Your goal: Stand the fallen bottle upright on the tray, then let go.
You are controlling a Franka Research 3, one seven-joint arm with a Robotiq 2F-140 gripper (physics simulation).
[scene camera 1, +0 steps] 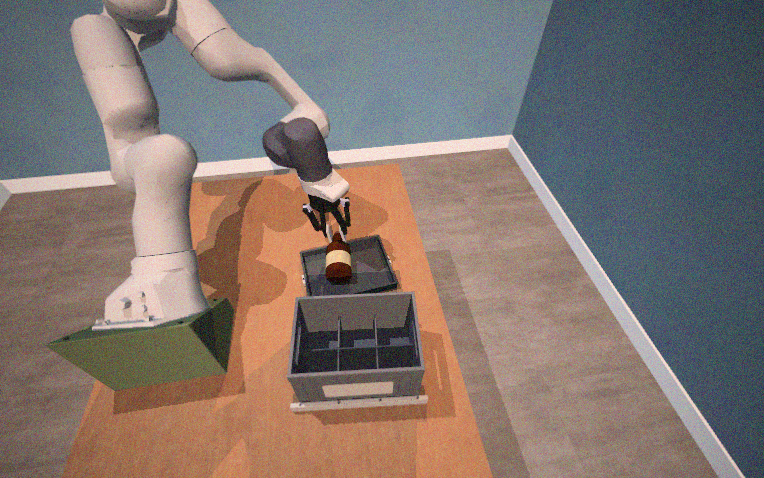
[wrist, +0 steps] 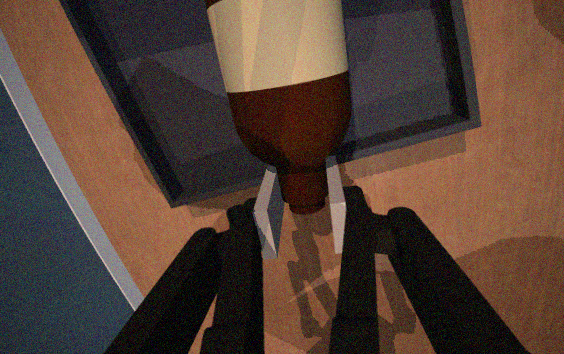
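Note:
The brown bottle (scene camera 1: 338,270) (wrist: 292,115) with a cream label lies on its side in the dark tray (scene camera 1: 371,276) (wrist: 400,85). Its base is toward the grey divided box, and its neck points to the far side, over the tray's rim. My gripper (scene camera 1: 336,232) (wrist: 304,178) is at the neck end, its two light finger pads shut on the bottle's neck, one on each side. In the wrist view the bottle's base is cut off by the top edge of the frame.
A grey box (scene camera 1: 356,388) with several compartments stands close to the tray's near side. The green base block (scene camera 1: 152,355) of the arm is at the left. The orange-brown table (scene camera 1: 270,439) ends at the right along the wooden floor (scene camera 1: 563,338).

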